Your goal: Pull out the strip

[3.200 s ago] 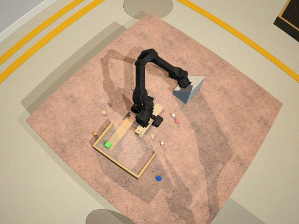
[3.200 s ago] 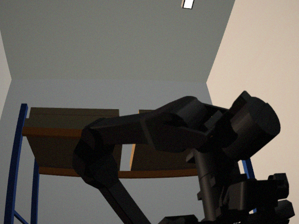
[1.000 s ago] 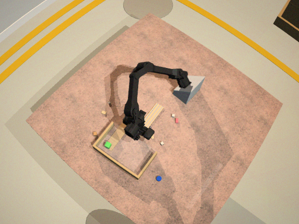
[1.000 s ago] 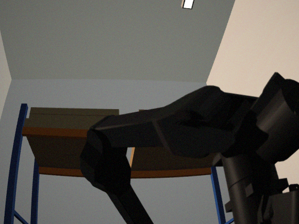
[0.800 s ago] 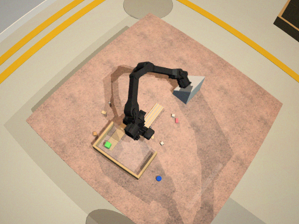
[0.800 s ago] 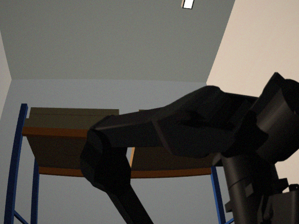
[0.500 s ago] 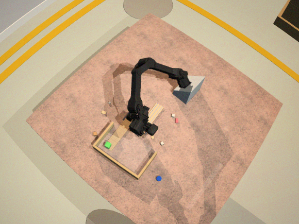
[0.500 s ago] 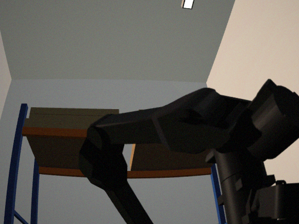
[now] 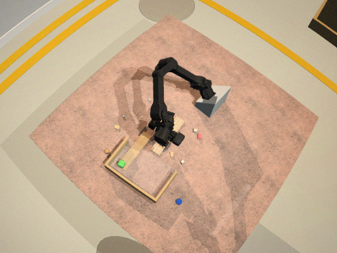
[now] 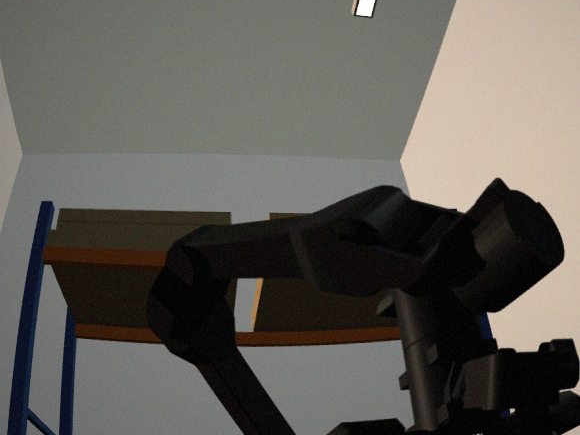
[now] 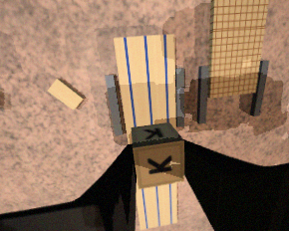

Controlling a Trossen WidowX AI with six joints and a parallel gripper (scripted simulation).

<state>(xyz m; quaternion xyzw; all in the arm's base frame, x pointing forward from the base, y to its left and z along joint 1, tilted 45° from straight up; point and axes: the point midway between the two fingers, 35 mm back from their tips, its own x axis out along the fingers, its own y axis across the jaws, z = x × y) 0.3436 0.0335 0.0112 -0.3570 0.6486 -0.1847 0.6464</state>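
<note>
My gripper tip is 40 mm past the lined strip, 20 mm to the left of it and 50 mm above it. The rest, counted from my gripper tip: tan cube marked k: 10 mm above; then red block: 160 mm behind, 100 mm to the left, 50 mm below; then blue disc: 170 mm ahead, 300 mm to the left, 50 mm below.
</note>
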